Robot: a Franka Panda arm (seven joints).
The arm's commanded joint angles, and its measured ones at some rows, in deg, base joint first. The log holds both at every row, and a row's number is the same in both.
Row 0, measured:
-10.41 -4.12 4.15 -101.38 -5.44 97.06 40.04
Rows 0 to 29, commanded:
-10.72 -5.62 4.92 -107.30 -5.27 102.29 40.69
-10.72 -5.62 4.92 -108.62 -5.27 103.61 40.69
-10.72 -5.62 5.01 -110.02 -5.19 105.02 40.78
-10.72 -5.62 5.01 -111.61 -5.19 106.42 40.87
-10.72 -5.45 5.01 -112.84 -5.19 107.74 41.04
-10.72 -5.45 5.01 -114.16 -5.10 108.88 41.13
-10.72 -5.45 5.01 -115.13 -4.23 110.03 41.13
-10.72 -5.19 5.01 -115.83 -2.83 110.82 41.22
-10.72 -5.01 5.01 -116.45 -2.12 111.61 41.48
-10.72 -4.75 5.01 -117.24 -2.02 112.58 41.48
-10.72 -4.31 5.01 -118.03 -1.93 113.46 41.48
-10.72 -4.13 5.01 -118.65 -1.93 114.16 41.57
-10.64 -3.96 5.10 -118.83 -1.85 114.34 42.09
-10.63 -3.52 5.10 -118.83 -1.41 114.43 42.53
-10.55 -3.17 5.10 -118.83 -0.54 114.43 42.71
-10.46 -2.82 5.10 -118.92 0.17 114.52 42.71
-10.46 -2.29 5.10 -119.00 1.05 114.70 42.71
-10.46 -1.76 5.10 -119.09 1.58 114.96 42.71
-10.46 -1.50 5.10 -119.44 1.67 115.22 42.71
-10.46 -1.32 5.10 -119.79 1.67 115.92 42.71
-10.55 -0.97 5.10 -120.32 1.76 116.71 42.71
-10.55 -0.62 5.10 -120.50 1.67 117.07 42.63
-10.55 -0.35 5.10 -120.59 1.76 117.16 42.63
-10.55 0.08 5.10 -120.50 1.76 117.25 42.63
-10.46 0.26 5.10 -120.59 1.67 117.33 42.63
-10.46 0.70 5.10 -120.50 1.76 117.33 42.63
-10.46 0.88 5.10 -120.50 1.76 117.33 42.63
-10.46 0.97 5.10 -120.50 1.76 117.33 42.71
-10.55 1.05 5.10 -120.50 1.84 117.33 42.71
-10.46 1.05 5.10 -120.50 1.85 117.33 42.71
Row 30, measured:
-10.21 1.10 4.55 -120.12 0.88 116.19 41.84
